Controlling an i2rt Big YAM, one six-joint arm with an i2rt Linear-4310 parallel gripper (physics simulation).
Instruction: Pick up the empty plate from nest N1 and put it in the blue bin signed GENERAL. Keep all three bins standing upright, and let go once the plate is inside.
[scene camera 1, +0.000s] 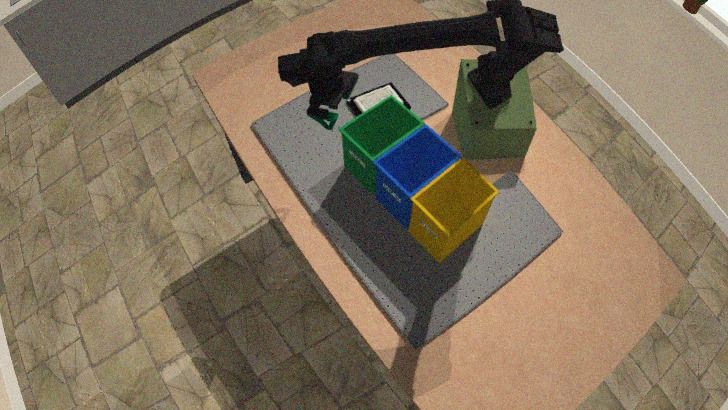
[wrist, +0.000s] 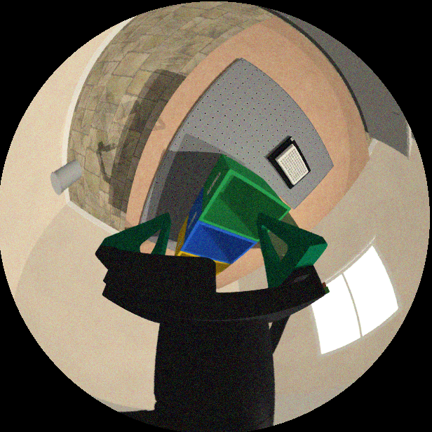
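The pale, gridded plate lies flat in the black nest near the far end of the grey board. The blue bin stands upright between the green bin and the yellow bin, which also stand upright. The bins' signs are too blurred to read. My gripper is open and empty, raised above the board near the green bin and to the left of the nest in the scene view.
The perforated grey board lies on the tan table. The green arm base stands to the right of the bins in the scene view. The bins stand close together in a row. The nest is close behind the green bin.
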